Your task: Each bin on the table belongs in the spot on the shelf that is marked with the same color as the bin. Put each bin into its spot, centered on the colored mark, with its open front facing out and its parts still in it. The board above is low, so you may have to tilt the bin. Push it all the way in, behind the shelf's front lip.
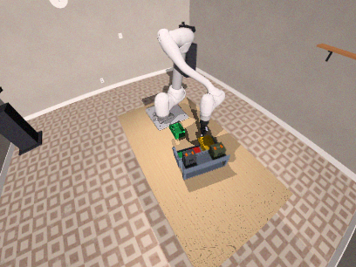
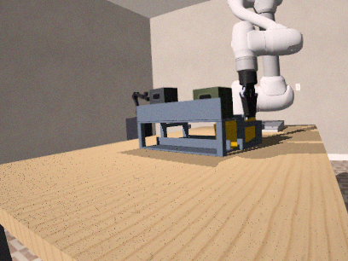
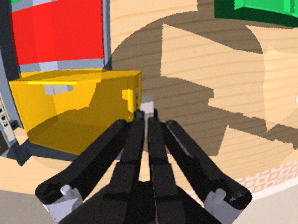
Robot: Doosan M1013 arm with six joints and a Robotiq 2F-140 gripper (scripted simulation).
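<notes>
Right now the yellow bin is 9 cm ahead of my hand, 3 cm to the right of it and 1 cm below it. Round my hand: dark box 17 cm ahead, 30 cm to the right, 10 cm above; then green bin 23 cm behind, 13 cm to the right, 2 cm below.
</notes>
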